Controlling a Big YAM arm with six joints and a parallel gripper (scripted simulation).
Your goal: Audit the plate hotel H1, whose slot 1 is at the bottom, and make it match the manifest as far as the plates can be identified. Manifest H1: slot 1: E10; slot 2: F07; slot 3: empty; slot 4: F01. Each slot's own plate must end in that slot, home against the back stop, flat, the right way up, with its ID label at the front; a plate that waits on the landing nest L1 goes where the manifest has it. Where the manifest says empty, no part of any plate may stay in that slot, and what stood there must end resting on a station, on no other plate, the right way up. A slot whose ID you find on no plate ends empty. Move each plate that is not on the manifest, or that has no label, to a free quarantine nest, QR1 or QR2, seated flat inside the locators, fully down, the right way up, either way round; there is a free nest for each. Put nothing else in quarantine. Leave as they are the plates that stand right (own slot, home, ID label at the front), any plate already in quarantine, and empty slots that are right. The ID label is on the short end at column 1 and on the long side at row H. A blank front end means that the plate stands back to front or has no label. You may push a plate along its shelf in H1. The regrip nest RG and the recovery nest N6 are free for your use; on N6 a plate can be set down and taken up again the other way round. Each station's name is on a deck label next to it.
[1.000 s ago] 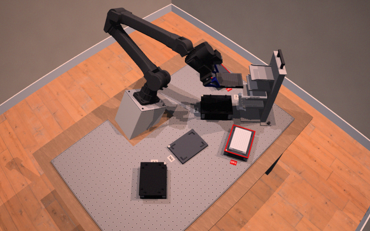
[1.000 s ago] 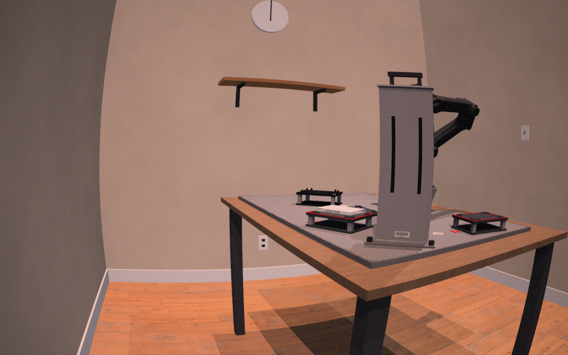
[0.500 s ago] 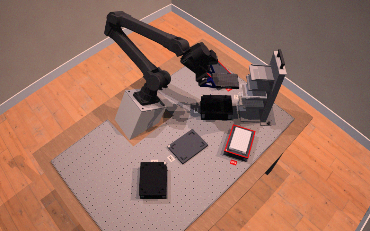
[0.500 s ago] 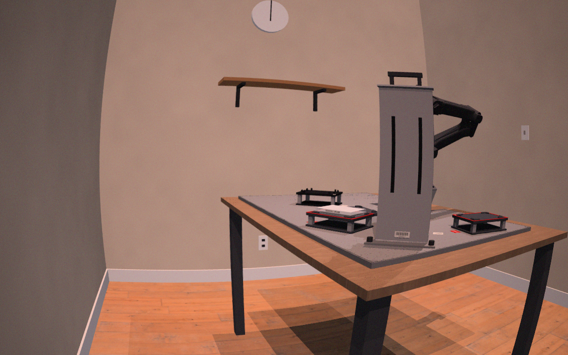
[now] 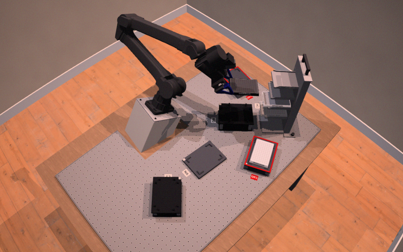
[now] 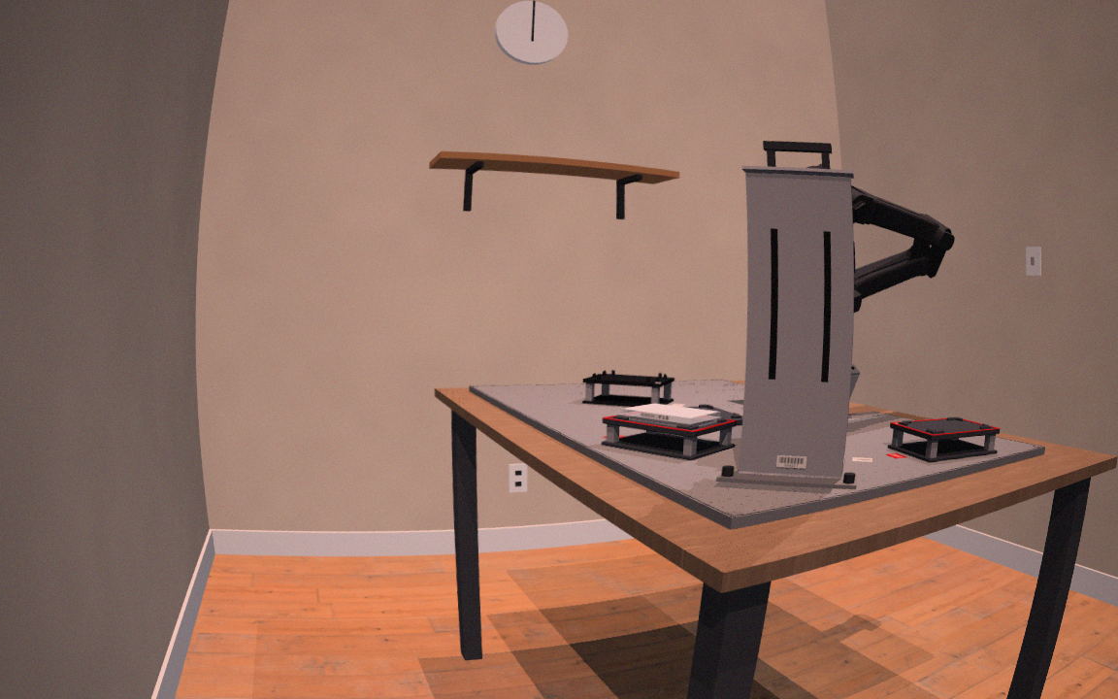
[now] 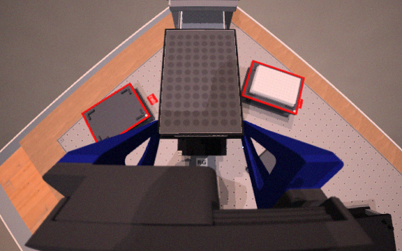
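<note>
The black plate lies 40 mm ahead of my hand, 40 mm to the left of it and 10 mm below it. Also, from my hand: H1 deck label (30 mm ahead, 190 mm to the left, 250 mm below); black regrip nest RG (30 mm ahead, 30 mm to the left, 200 mm below); hotel back wall (190 mm ahead, 220 mm to the left, 60 mm below).
</note>
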